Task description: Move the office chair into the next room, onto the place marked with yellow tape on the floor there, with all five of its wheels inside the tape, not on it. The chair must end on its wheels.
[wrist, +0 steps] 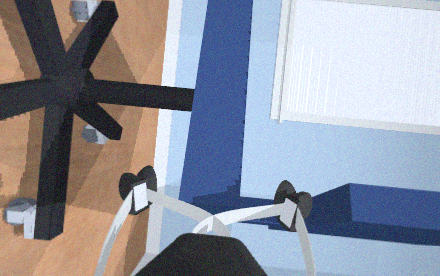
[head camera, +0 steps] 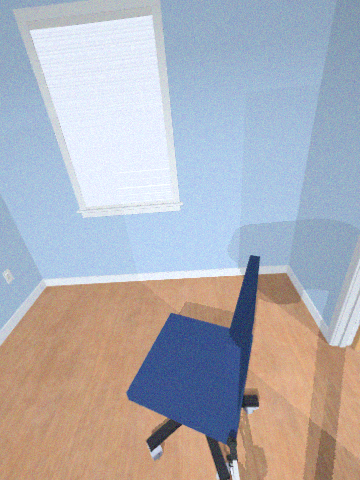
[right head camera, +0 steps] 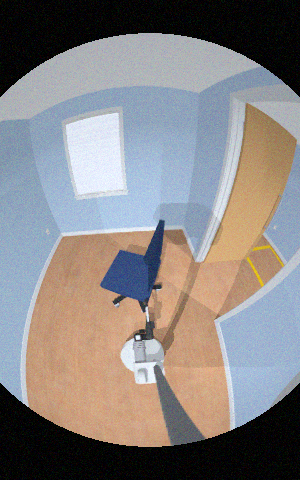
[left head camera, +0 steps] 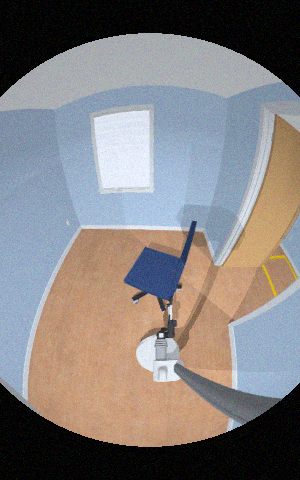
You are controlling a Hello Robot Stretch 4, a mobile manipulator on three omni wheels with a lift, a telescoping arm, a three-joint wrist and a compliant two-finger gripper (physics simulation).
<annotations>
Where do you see a window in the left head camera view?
122,137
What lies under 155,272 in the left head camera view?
A blue seat.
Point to a blue seat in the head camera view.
At 195,373
</annotations>
